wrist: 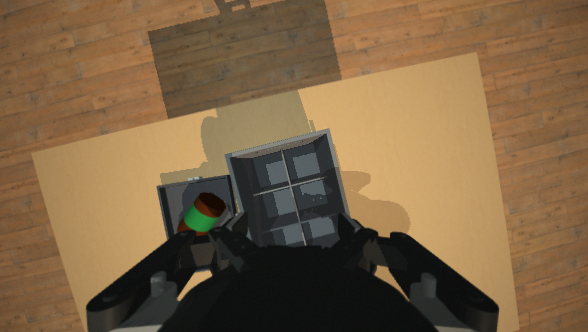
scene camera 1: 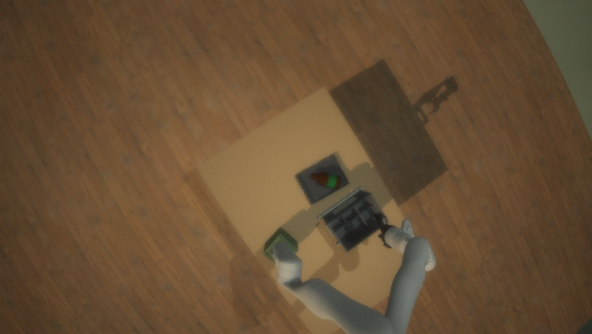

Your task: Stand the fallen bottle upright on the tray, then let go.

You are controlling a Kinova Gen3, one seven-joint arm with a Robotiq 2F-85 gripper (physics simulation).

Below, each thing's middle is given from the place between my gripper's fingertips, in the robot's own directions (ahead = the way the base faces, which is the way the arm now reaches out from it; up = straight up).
The bottle (wrist: 207, 208) lies 7 cm behind my hand, 25 cm to the left of it and 26 cm below it.
